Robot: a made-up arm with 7 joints. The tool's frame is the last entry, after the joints. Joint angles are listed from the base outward.
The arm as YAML. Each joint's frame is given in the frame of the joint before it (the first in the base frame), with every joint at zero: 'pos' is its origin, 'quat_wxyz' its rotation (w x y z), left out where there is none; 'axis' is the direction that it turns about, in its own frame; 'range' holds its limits. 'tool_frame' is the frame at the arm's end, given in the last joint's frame.
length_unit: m
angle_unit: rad
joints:
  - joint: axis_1
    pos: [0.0, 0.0, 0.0]
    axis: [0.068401, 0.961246, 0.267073]
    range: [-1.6, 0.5]
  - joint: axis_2
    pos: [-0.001, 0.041, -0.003]
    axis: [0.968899, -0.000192, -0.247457]
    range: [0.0, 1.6]
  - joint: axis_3
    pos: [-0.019, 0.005, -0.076]
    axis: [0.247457, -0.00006, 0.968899]
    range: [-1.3, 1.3]
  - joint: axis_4
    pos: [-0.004, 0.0, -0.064]
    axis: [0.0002, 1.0, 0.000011]
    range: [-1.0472, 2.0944]
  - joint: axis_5
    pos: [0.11, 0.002, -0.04]
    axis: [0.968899, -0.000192, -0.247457]
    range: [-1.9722, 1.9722]
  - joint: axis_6
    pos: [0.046, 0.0, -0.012]
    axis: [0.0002, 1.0, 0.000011]
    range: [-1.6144, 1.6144]
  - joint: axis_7
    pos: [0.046, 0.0, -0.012]
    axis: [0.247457, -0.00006, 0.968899]
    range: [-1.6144, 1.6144]
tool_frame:
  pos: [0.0, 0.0, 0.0]
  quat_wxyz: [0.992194, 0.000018, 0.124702, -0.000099]
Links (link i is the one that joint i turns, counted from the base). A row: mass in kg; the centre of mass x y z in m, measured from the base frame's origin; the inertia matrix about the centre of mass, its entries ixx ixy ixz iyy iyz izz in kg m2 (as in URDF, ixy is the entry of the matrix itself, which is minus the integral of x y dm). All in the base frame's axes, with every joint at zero. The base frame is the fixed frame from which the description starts. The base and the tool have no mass.
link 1: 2.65; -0.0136 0.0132 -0.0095; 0.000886 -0.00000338 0 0.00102 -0.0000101 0.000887
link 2: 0.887; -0.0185 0.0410 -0.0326; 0.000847 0 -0.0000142 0.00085 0.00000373 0.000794
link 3: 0.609; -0.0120 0.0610 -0.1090; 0.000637 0 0.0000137 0.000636 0 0.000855
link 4: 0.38; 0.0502 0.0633 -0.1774; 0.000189 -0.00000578 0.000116 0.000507 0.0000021 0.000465
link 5: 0.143; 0.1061 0.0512 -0.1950; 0.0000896 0 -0.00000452 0.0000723 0 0.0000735
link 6: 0.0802; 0.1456 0.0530 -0.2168; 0.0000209 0 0.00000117 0.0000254 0 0.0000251
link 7: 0.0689; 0.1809 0.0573 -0.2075; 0.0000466 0 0.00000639 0.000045 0 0.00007
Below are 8 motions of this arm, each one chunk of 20 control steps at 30 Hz.
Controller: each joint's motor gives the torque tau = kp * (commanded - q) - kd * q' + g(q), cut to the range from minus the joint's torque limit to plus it. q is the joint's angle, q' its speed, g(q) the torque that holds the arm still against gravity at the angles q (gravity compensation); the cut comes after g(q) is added. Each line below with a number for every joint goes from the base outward.
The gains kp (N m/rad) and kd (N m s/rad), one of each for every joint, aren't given. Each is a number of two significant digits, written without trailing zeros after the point. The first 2 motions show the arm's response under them.
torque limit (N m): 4.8 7 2.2 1.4 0.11 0.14 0.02
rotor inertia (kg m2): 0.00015 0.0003 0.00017 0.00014 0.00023 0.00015 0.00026
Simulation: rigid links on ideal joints. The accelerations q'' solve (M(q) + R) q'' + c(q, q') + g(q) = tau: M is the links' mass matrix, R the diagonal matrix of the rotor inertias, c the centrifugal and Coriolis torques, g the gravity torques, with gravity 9.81 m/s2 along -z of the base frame. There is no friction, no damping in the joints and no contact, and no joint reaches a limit. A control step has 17 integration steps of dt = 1/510 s. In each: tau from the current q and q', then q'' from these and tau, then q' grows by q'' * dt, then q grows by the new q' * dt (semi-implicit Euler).
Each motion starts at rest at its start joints. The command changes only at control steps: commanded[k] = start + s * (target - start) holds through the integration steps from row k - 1 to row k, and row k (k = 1, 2, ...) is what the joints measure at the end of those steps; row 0 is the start. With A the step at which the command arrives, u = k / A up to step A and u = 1 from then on. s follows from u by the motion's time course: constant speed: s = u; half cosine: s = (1 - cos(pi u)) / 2; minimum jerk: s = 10 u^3 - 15 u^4 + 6 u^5; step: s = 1 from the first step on.
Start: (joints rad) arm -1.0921 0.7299 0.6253 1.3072 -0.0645 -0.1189 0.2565
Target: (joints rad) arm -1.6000 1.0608 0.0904 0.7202 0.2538 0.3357 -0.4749
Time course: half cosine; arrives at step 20
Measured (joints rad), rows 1 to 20:
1: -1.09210 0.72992 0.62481 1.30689 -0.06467 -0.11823 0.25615
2: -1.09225 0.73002 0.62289 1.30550 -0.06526 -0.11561 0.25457
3: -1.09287 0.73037 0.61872 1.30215 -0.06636 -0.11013 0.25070
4: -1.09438 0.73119 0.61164 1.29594 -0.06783 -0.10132 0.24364
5: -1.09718 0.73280 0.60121 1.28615 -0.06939 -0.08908 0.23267
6: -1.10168 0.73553 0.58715 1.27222 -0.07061 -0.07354 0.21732
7: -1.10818 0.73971 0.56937 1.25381 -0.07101 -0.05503 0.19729
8: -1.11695 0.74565 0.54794 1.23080 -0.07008 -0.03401 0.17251
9: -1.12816 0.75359 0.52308 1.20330 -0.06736 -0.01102 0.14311
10: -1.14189 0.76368 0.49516 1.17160 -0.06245 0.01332 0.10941
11: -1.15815 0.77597 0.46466 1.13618 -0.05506 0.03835 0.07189
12: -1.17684 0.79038 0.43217 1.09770 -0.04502 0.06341 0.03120
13: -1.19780 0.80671 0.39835 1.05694 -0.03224 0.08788 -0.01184
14: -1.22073 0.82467 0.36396 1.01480 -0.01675 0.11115 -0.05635
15: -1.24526 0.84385 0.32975 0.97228 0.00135 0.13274 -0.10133
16: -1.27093 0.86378 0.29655 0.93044 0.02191 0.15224 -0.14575
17: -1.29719 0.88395 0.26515 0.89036 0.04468 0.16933 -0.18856
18: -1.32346 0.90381 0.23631 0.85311 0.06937 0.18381 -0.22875
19: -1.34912 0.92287 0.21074 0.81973 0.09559 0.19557 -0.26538
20: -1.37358 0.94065 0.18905 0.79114 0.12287 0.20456 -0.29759
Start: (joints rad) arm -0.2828 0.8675 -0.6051 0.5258 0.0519 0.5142 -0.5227
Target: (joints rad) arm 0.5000 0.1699 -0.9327 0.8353 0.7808 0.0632 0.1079
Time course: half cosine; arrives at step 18
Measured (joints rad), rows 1 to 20:
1: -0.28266 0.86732 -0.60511 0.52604 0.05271 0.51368 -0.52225
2: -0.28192 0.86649 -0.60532 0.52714 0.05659 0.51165 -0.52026
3: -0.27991 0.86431 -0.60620 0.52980 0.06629 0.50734 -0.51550
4: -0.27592 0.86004 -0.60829 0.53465 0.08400 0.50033 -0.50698
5: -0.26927 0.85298 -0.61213 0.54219 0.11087 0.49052 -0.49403
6: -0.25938 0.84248 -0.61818 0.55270 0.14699 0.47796 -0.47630
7: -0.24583 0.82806 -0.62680 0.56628 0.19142 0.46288 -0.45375
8: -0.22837 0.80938 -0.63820 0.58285 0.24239 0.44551 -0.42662
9: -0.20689 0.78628 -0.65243 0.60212 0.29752 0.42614 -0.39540
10: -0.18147 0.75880 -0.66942 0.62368 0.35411 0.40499 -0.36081
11: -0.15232 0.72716 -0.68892 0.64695 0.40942 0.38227 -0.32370
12: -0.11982 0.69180 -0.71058 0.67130 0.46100 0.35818 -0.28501
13: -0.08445 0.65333 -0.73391 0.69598 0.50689 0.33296 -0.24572
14: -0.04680 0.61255 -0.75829 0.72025 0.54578 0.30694 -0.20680
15: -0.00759 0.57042 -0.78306 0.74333 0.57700 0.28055 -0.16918
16: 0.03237 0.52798 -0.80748 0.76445 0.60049 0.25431 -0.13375
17: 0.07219 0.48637 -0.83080 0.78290 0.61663 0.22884 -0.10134
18: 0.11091 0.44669 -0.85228 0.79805 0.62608 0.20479 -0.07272
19: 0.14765 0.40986 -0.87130 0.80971 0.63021 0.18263 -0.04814
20: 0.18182 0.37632 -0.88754 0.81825 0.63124 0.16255 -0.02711
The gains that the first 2 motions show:
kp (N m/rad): 3.6 2.4 2.5 2.5 0.027 0.12 0.081
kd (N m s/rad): 1.4 0.67 0.44 0.35 0.0073 0.029 0.018
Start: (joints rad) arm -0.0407 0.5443 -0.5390 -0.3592 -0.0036 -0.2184 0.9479
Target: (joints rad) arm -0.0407 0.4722 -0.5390 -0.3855 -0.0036 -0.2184 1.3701
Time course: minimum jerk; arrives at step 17
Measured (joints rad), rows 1 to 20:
1: -0.04070 0.54429 -0.53900 -0.35920 -0.00360 -0.21839 0.94797
2: -0.04069 0.54424 -0.53897 -0.35923 -0.00359 -0.21835 0.94848
3: -0.04067 0.54404 -0.53890 -0.35934 -0.00355 -0.21822 0.95019
4: -0.04064 0.54360 -0.53877 -0.35959 -0.00347 -0.21799 0.95401
5: -0.04059 0.54278 -0.53859 -0.36006 -0.00335 -0.21767 0.96086
6: -0.04054 0.54148 -0.53836 -0.36082 -0.00318 -0.21728 0.97144
7: -0.04048 0.53959 -0.53811 -0.36191 -0.00297 -0.21687 0.98620
8: -0.04042 0.53709 -0.53787 -0.36334 -0.00273 -0.21648 1.00523
9: -0.04037 0.53396 -0.53767 -0.36511 -0.00247 -0.21616 1.02826
10: -0.04033 0.53026 -0.53752 -0.36717 -0.00223 -0.21595 1.05471
11: -0.04031 0.52608 -0.53747 -0.36943 -0.00202 -0.21589 1.08370
12: -0.04032 0.52154 -0.53750 -0.37181 -0.00186 -0.21598 1.11414
13: -0.04034 0.51682 -0.53764 -0.37420 -0.00178 -0.21623 1.14481
14: -0.04039 0.51208 -0.53787 -0.37648 -0.00179 -0.21663 1.17452
15: -0.04045 0.50749 -0.53817 -0.37857 -0.00189 -0.21713 1.20219
16: -0.04053 0.50319 -0.53852 -0.38037 -0.00209 -0.21769 1.22700
17: -0.04061 0.49928 -0.53887 -0.38185 -0.00237 -0.21826 1.24856
18: -0.04068 0.49580 -0.53919 -0.38302 -0.00269 -0.21875 1.26698
19: -0.04074 0.49273 -0.53945 -0.38390 -0.00304 -0.21914 1.28263
20: -0.04079 0.49004 -0.53965 -0.38454 -0.00338 -0.21942 1.29591

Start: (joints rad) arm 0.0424 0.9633 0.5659 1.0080 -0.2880 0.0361 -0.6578
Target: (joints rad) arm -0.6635 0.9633 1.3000 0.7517 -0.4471 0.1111 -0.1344
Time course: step
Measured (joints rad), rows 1 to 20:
1: 0.00364 0.94216 0.68928 0.99267 -0.26372 0.08898 -0.64339
2: -0.04477 0.92704 0.79665 0.96005 -0.26895 0.11795 -0.58225
3: -0.09489 0.91901 0.88266 0.92268 -0.29418 0.12652 -0.51672
4: -0.14363 0.91699 0.95245 0.88687 -0.32904 0.12515 -0.45999
5: -0.18939 0.91954 1.00986 0.85522 -0.36589 0.11961 -0.41213
6: -0.23151 0.92515 1.05761 0.82845 -0.39976 0.11268 -0.37164
7: -0.26990 0.93245 1.09758 0.80645 -0.42802 0.10563 -0.33720
8: -0.30473 0.94040 1.13116 0.78879 -0.44981 0.09911 -0.30780
9: -0.33628 0.94822 1.15937 0.77491 -0.46537 0.09345 -0.28266
10: -0.36486 0.95540 1.18306 0.76428 -0.47554 0.08883 -0.26113
11: -0.39078 0.96164 1.20291 0.75636 -0.48137 0.08531 -0.24269
12: -0.41431 0.96681 1.21949 0.75068 -0.48393 0.08288 -0.22689
13: -0.43570 0.97086 1.23330 0.74681 -0.48417 0.08147 -0.21336
14: -0.45517 0.97385 1.24479 0.74437 -0.48290 0.08099 -0.20177
15: -0.47291 0.97589 1.25430 0.74304 -0.48073 0.08128 -0.19185
16: -0.48910 0.97709 1.26217 0.74254 -0.47813 0.08222 -0.18336
17: -0.50388 0.97760 1.26866 0.74263 -0.47541 0.08365 -0.17610
18: -0.51739 0.97755 1.27400 0.74313 -0.47280 0.08545 -0.16990
19: -0.52975 0.97707 1.27840 0.74390 -0.47042 0.08749 -0.16461
20: -0.54105 0.97629 1.28201 0.74480 -0.46833 0.08965 -0.16010

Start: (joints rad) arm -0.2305 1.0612 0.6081 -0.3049 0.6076 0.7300 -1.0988
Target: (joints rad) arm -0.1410 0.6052 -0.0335 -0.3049 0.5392 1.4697 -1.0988
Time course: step
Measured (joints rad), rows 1 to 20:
1: -0.23124 1.05225 0.55919 -0.30957 0.67782 0.81363 -1.09299
2: -0.22931 1.02451 0.47627 -0.31484 0.77783 0.90199 -1.08663
3: -0.22509 0.98606 0.39102 -0.31559 0.84724 0.97166 -1.08215
4: -0.21938 0.94365 0.31328 -0.31235 0.87368 1.03040 -1.07984
5: -0.21283 0.90140 0.24593 -0.30706 0.86119 1.08238 -1.07977
6: -0.20597 0.86166 0.18920 -0.30143 0.81929 1.12927 -1.08163
7: -0.19915 0.82556 0.14220 -0.29648 0.75849 1.17168 -1.08490
8: -0.19264 0.79350 0.10369 -0.29268 0.68820 1.20987 -1.08900
9: -0.18659 0.76543 0.07239 -0.29016 0.61592 1.24398 -1.09342
10: -0.18107 0.74109 0.04711 -0.28882 0.54712 1.27422 -1.09773
11: -0.17613 0.72013 0.02684 -0.28849 0.48541 1.30082 -1.10165
12: -0.17176 0.70217 0.01073 -0.28896 0.43288 1.32407 -1.10501
13: -0.16793 0.68685 -0.00195 -0.28998 0.39045 1.34428 -1.10771
14: -0.16462 0.67384 -0.01180 -0.29135 0.35819 1.36178 -1.10974
15: -0.16175 0.66285 -0.01933 -0.29289 0.33557 1.37689 -1.11112
16: -0.15929 0.65360 -0.02498 -0.29447 0.32171 1.38990 -1.11193
17: -0.15717 0.64584 -0.02912 -0.29597 0.31549 1.40110 -1.11222
18: -0.15535 0.63936 -0.03206 -0.29735 0.31571 1.41072 -1.11210
19: -0.15377 0.63396 -0.03406 -0.29858 0.32116 1.41899 -1.11163
20: -0.15241 0.62947 -0.03536 -0.29964 0.33066 1.42611 -1.11091

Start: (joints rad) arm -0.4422 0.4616 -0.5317 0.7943 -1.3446 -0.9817 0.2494
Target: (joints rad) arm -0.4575 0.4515 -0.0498 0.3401 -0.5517 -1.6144 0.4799
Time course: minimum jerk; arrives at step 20
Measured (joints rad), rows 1 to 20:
1: -0.44218 0.46159 -0.53162 0.79423 -1.34459 -0.98173 0.24943
2: -0.44204 0.46154 -0.53104 0.79371 -1.34450 -0.98198 0.24963
3: -0.44165 0.46138 -0.52925 0.79202 -1.34416 -0.98299 0.25031
4: -0.44092 0.46108 -0.52542 0.78830 -1.34320 -0.98555 0.25187
5: -0.43985 0.46060 -0.51873 0.78166 -1.34104 -0.99056 0.25469
6: -0.43848 0.45990 -0.50852 0.77133 -1.33688 -0.99890 0.25910
7: -0.43694 0.45894 -0.49434 0.75674 -1.32980 -1.01126 0.26532
8: -0.43537 0.45771 -0.47598 0.73763 -1.31882 -1.02813 0.27346
9: -0.43395 0.45618 -0.45352 0.71399 -1.30302 -1.04973 0.28347
10: -0.43287 0.45436 -0.42731 0.68617 -1.28163 -1.07597 0.29521
11: -0.43229 0.45233 -0.39791 0.65477 -1.25409 -1.10652 0.30841
12: -0.43234 0.45020 -0.36610 0.62068 -1.22016 -1.14080 0.32272
13: -0.43311 0.44815 -0.33276 0.58495 -1.17992 -1.17805 0.33770
14: -0.43459 0.44641 -0.29886 0.54879 -1.13387 -1.21736 0.35288
15: -0.43674 0.44519 -0.26540 0.51346 -1.08287 -1.25773 0.36776
16: -0.43944 0.44469 -0.23333 0.48017 -1.02822 -1.29808 0.38188
17: -0.44250 0.44503 -0.20351 0.45000 -0.97154 -1.33729 0.39482
18: -0.44575 0.44619 -0.17664 0.42377 -0.91467 -1.37431 0.40627
19: -0.44895 0.44804 -0.15319 0.40198 -0.85951 -1.40825 0.41606
20: -0.45191 0.45034 -0.13329 0.38464 -0.80779 -1.43846 0.42423

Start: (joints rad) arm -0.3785 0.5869 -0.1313 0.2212 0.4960 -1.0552 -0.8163
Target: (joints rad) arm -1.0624 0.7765 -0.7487 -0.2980 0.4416 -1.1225 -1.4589
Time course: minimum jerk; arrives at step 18
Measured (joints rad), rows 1 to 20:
1: -0.37853 0.58695 -0.13142 0.22114 0.49591 -1.05512 -0.81637
2: -0.37875 0.58735 -0.13233 0.22068 0.49525 -1.05459 -0.81697
3: -0.37960 0.58849 -0.13520 0.21903 0.49343 -1.05320 -0.81903
4: -0.38172 0.59079 -0.14137 0.21504 0.48997 -1.05075 -0.82374
5: -0.38593 0.59457 -0.15217 0.20741 0.48470 -1.04732 -0.83236
6: -0.39312 0.59998 -0.16864 0.19492 0.47774 -1.04323 -0.84596
7: -0.40412 0.60709 -0.19144 0.17663 0.46945 -1.03893 -0.86528
8: -0.41959 0.61575 -0.22072 0.15201 0.46037 -1.03495 -0.89067
9: -0.43994 0.62572 -0.25612 0.12105 0.45113 -1.03180 -0.92202
10: -0.46525 0.63656 -0.29675 0.08426 0.44237 -1.03000 -0.95874
11: -0.49516 0.64778 -0.34132 0.04271 0.43469 -1.02999 -0.99982
12: -0.52895 0.65880 -0.38820 -0.00210 0.42856 -1.03213 -1.04390
13: -0.56552 0.66912 -0.43559 -0.04830 0.42430 -1.03664 -1.08938
14: -0.60354 0.67834 -0.48167 -0.09385 0.42208 -1.04352 -1.13456
15: -0.64160 0.68627 -0.52474 -0.13673 0.42186 -1.05255 -1.17778
16: -0.67839 0.69290 -0.56343 -0.17517 0.42342 -1.06319 -1.21765
17: -0.71290 0.69841 -0.59685 -0.20785 0.42637 -1.07466 -1.25316
18: -0.74454 0.70318 -0.62479 -0.23419 0.43010 -1.08594 -1.28388
19: -0.77322 0.70767 -0.64777 -0.25443 0.43389 -1.09600 -1.31008
20: -0.79911 0.71220 -0.66652 -0.26938 0.43733 -1.10428 -1.33235

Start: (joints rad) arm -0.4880 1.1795 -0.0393 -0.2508 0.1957 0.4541 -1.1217
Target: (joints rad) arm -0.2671 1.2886 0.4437 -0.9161 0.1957 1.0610 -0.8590
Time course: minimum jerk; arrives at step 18
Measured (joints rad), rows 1 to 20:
1: -0.48795 1.17949 -0.03922 -0.25093 0.19559 0.45426 -1.12168
2: -0.48762 1.17942 -0.03859 -0.25189 0.19474 0.45544 -1.12150
3: -0.48665 1.17929 -0.03660 -0.25508 0.19209 0.45895 -1.12087
4: -0.48470 1.17915 -0.03226 -0.26220 0.18652 0.46608 -1.11934
5: -0.48151 1.17914 -0.02458 -0.27494 0.17732 0.47780 -1.11642
6: -0.47695 1.17948 -0.01272 -0.29465 0.16439 0.49462 -1.11166
7: -0.47099 1.18042 0.00393 -0.32215 0.14831 0.51663 -1.10468
8: -0.46372 1.18222 0.02563 -0.35758 0.13028 0.54350 -1.09525
9: -0.45534 1.18513 0.05231 -0.40042 0.11195 0.57455 -1.08336
10: -0.44608 1.18934 0.08352 -0.44952 0.09533 0.60882 -1.06915
11: -0.43621 1.19493 0.11847 -0.50318 0.08253 0.64521 -1.05296
12: -0.42602 1.20185 0.15601 -0.55936 0.07557 0.68250 -1.03527
13: -0.41576 1.20991 0.19472 -0.61580 0.07611 0.71950 -1.01666
14: -0.40566 1.21873 0.23299 -0.67020 0.08514 0.75511 -0.99776
15: -0.39594 1.22788 0.26921 -0.72045 0.10277 0.78838 -0.97919
16: -0.38673 1.23685 0.30194 -0.76480 0.12810 0.81865 -0.96154
17: -0.37813 1.24521 0.33020 -0.80207 0.15923 0.84558 -0.94529
18: -0.37014 1.25263 0.35364 -0.83191 0.19339 0.86934 -0.93073
19: -0.36264 1.25895 0.37261 -0.85492 0.22724 0.89061 -0.91798
20: -0.35559 1.26417 0.38778 -0.87222 0.25784 0.90994 -0.90698

